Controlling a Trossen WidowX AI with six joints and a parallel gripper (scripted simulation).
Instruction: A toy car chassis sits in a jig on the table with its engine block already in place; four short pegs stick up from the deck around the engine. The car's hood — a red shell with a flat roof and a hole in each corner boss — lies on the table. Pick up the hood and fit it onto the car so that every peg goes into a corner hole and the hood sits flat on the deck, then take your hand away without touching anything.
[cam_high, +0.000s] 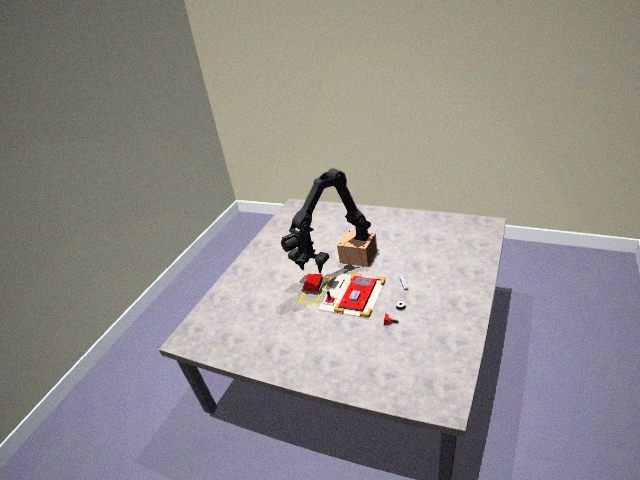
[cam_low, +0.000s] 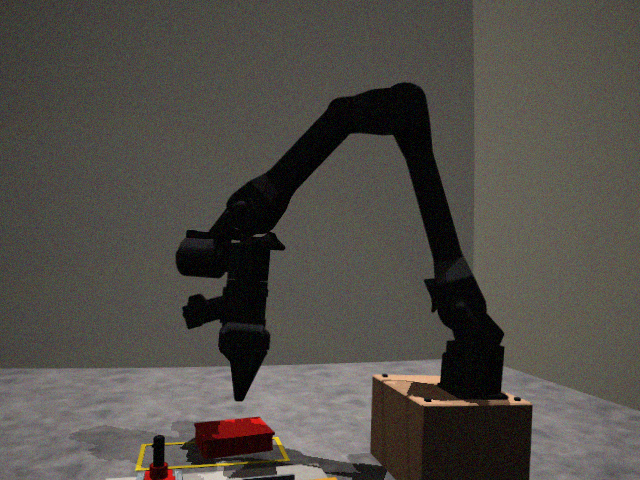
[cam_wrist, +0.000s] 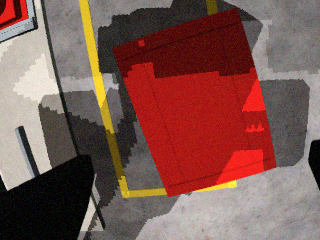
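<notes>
Now: the red hood 1 cm ahead of my gripper tip and 6 cm below it. The rest, counted from my gripper tip: grey bar: 12 cm behind, 39 cm to the left, 7 cm below; white jig: 2 cm ahead, 22 cm to the left, 6 cm below; grey engine block: 5 cm ahead, 24 cm to the left, 5 cm below.
</notes>
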